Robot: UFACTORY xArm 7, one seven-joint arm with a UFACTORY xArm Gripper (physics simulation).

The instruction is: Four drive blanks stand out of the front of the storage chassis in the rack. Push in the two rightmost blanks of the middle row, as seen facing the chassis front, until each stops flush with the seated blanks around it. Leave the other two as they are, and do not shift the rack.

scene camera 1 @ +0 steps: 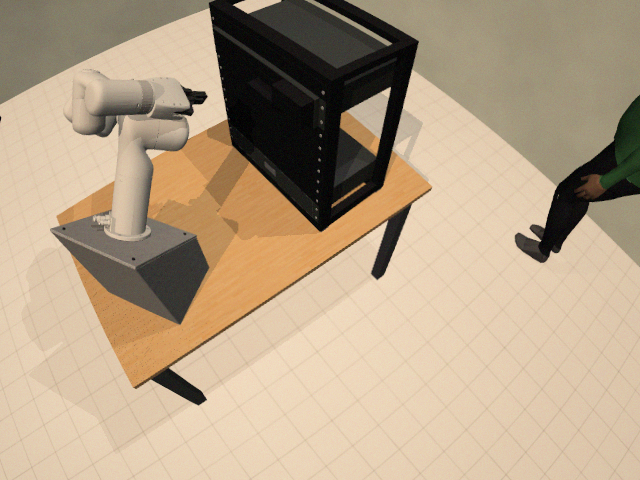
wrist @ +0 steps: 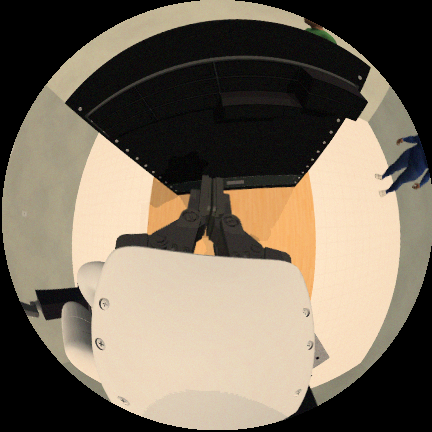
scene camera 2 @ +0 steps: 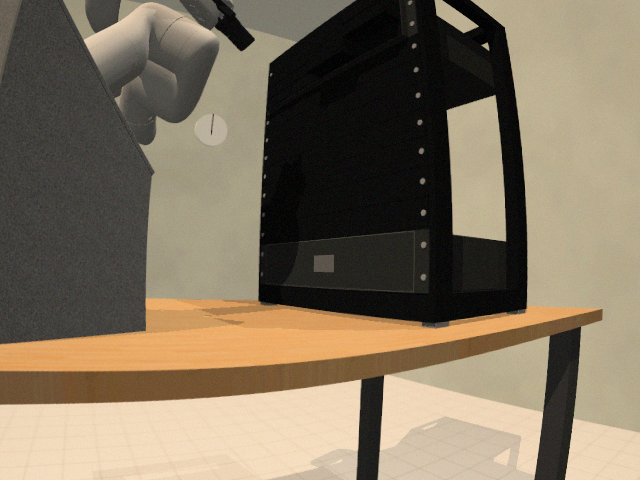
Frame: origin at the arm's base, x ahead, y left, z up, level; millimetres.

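Seen in the pictures: gripper, between the fingertips: (scene camera 1: 203, 98) (wrist: 208, 189) (scene camera 2: 248, 45); arm's base, origin of its link: (scene camera 1: 127, 231) (scene camera 2: 43, 104).
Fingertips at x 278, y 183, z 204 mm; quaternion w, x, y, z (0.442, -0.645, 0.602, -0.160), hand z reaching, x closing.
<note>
Pixels of each thing's top centre, then the offset from my fingertips to it. "spot": a spot on its surface instead. Level surfaces: height alone.
- dark storage chassis, a spot on its surface: (scene camera 2: 351, 155) spot: dx +189, dy -22, dz -209 mm
- block-like projecting part, a spot on its surface: (wrist: 330, 95) spot: dx +169, dy -107, dz +30 mm
- wide projecting part, a spot on its surface: (wrist: 257, 100) spot: dx +139, dy -12, dz -5 mm
- wooden table, height of its surface: dz -482 mm
The black rack (scene camera 1: 329, 170) (scene camera 2: 439, 170) (wrist: 225, 37) stands upright on the table, holding the dark storage chassis (scene camera 1: 273, 129) (scene camera 2: 351, 155). In the wrist view, a block-like projecting part (wrist: 330, 95) stands out at the chassis's upper right, with a wide projecting part (wrist: 257, 100) left of it. Dark projecting blocks (scene camera 1: 294, 98) also show in scene camera 1. Darkness hides the divisions between individual blanks and how far each stands out. My gripper (scene camera 1: 204, 96) (scene camera 2: 248, 43) (wrist: 208, 189) is shut and empty, in front of the chassis front and apart from it.
The wooden table (scene camera 1: 268, 258) (scene camera 2: 206, 351) (wrist: 295, 225) carries the rack and my grey pedestal (scene camera 1: 175, 273) (scene camera 2: 77, 217). A lower unit (scene camera 2: 367, 263) with a pale label sits at the rack's bottom. A person in green (scene camera 1: 578, 196) stands beyond the table; another in blue (wrist: 412, 160) stands at the right.
</note>
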